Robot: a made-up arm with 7 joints.
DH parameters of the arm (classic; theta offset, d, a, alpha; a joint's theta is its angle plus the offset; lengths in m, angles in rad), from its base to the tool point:
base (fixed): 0 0.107 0 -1.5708
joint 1: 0 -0.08 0.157 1.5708
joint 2: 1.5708 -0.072 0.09 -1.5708
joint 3: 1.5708 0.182 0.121 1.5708
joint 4: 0 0.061 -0.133 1.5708
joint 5: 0 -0.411 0.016 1.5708
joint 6: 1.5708 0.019 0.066 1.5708
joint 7: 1.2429 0 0.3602 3.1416
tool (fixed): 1.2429 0.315 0 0
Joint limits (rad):
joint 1: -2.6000..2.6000
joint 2: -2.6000..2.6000
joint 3: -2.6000..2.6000
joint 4: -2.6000..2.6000
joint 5: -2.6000..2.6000
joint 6: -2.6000..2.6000
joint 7: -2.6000..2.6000
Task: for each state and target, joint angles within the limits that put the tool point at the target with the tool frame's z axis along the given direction. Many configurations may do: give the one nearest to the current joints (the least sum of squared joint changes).
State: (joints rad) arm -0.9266 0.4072 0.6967 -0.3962 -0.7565 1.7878 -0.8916
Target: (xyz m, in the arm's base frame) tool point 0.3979 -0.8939 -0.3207 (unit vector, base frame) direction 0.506 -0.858 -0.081
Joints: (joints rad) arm -1.6870 0.8925 0.9552 -0.9299 -0.6006 1.2941 -0.7673
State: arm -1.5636 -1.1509 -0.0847 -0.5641 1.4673 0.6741 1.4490
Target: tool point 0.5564 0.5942 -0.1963 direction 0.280 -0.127 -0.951
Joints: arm -1.7551 -0.8725 -0.0843 -0.2401 1.4546 0.5572 1.1316
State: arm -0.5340 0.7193 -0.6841 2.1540 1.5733 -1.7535 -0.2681
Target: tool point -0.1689 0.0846 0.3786 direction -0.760 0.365 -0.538
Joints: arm -0.4577 0.1399 -1.0003 2.6000 1.4157 -1.7139 -0.4218
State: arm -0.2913 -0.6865 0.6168 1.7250 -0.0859 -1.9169 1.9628
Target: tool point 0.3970 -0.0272 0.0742 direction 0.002 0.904 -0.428
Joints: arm -0.9195 -1.4147 0.4777 2.2416 -0.0972 -2.1455 2.0428
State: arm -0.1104 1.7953 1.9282 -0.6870 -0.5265 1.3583 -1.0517
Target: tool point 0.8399 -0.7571 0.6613 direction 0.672 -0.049 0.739
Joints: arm -0.6030 2.2034 1.8838 -0.9524 -0.3545 1.5245 -0.8888
